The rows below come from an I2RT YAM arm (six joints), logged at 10 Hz.
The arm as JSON. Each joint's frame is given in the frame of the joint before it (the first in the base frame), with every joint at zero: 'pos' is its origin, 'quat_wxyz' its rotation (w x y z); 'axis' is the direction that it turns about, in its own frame. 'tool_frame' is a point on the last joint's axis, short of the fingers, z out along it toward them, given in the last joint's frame.
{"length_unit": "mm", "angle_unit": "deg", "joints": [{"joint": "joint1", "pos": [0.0, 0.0, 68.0], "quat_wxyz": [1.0, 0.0, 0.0, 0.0], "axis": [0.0, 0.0, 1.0]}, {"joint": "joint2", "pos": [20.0, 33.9, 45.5], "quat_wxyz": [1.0, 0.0, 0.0, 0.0], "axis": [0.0, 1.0, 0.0]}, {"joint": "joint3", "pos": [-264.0, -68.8, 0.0], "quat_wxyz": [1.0, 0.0, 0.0, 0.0], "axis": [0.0, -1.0, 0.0]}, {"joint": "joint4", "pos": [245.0, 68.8, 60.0], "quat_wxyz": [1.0, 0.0, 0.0, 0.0], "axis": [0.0, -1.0, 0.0]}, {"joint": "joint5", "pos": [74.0, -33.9, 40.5], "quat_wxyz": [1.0, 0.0, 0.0, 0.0], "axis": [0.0, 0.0, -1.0]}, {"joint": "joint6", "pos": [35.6, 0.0, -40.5], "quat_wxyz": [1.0, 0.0, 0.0, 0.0], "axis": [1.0, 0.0, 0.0]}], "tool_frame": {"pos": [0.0, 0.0, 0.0], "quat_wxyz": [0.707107, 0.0, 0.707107, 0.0]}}
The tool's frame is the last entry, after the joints.
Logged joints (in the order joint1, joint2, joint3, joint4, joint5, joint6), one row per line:
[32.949 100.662 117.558 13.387 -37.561 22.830]
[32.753 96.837 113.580 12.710 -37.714 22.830]
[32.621 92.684 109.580 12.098 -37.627 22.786]
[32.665 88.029 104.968 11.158 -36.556 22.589]
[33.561 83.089 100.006 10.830 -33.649 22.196]
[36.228 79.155 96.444 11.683 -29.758 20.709]
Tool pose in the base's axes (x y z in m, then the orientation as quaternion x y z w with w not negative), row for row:
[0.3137 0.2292 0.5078 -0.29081 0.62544 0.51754 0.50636]
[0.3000 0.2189 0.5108 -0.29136 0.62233 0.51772 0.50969]
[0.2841 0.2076 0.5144 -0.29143 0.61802 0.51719 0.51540]
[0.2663 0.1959 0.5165 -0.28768 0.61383 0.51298 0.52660]
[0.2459 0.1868 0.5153 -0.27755 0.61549 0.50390 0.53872]
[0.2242 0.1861 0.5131 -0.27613 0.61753 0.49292 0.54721]
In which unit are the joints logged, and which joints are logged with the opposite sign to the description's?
The joints are logged in degrees. Opposite sign: joint4.
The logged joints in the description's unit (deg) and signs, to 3 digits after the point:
[32.949 100.662 117.558 -13.387 -37.561 22.830]
[32.753 96.837 113.580 -12.710 -37.714 22.830]
[32.621 92.684 109.580 -12.098 -37.627 22.786]
[32.665 88.029 104.968 -11.158 -36.556 22.589]
[33.561 83.089 100.006 -10.830 -33.649 22.196]
[36.228 79.155 96.444 -11.683 -29.758 20.709]

